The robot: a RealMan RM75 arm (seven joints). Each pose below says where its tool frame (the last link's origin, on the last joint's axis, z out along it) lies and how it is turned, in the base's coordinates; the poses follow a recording.
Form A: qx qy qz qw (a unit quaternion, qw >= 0); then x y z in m.
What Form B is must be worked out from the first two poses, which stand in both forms.
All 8 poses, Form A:
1: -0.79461, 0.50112, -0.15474, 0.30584, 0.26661, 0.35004, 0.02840
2: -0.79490, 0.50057, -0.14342, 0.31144, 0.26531, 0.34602, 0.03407
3: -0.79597, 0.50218, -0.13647, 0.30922, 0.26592, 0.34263, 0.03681
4: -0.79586, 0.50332, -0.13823, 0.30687, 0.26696, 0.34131, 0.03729
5: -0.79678, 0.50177, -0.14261, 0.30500, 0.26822, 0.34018, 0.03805
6: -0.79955, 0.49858, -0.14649, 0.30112, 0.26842, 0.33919, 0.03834
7: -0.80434, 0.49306, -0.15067, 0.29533, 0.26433, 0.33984, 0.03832
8: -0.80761, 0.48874, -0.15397, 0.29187, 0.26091, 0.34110, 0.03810
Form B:
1: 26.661, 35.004, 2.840, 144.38, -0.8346, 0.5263, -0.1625
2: 26.531, 34.602, 3.407, 143.71, -0.8365, 0.5268, -0.1509
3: 26.592, 34.263, 3.681, 143.98, -0.8370, 0.5281, -0.1435
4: 26.696, 34.131, 3.729, 144.26, -0.8362, 0.5288, -0.1452
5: 26.822, 34.018, 3.805, 144.48, -0.8366, 0.5269, -0.1497
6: 26.842, 33.919, 3.834, 144.95, -0.8385, 0.5228, -0.1536
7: 26.433, 33.984, 3.832, 145.65, -0.8419, 0.5161, -0.1577
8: 26.091, 34.110, 3.810, 146.06, -0.8444, 0.5110, -0.1610
